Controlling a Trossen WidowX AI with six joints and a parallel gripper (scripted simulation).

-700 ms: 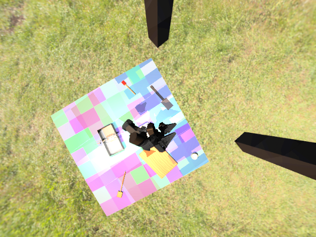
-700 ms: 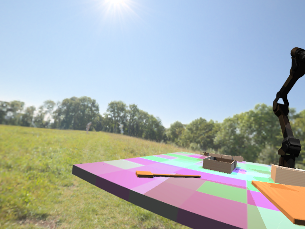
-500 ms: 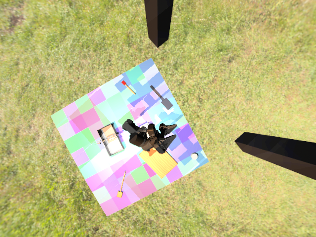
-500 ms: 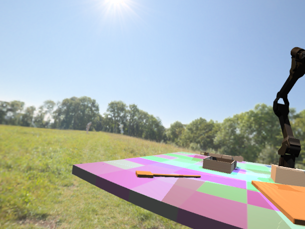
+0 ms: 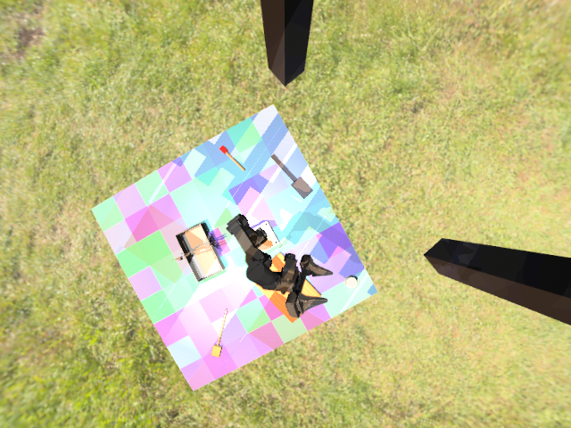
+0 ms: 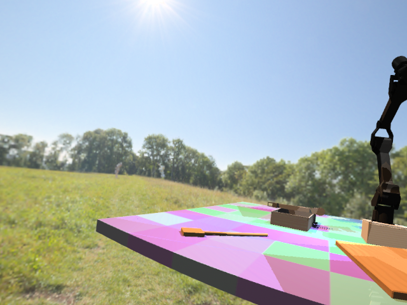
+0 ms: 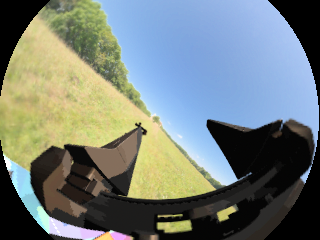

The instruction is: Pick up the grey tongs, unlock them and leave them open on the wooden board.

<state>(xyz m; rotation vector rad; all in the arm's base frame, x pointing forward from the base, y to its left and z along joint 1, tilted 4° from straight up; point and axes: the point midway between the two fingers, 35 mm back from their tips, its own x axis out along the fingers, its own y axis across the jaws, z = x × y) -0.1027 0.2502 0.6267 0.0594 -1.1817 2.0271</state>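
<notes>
The roasting tin is 490 mm ahead of my gripper tip, 380 mm to the right of it and 690 mm below it. Round my gripper tip: wooden board 250 mm ahead, 110 mm to the left, 710 mm below; then dark spatula 210 mm behind, 370 mm to the right, 720 mm below; then small white disc 70 mm behind, 330 mm to the left, 700 mm below.
</notes>
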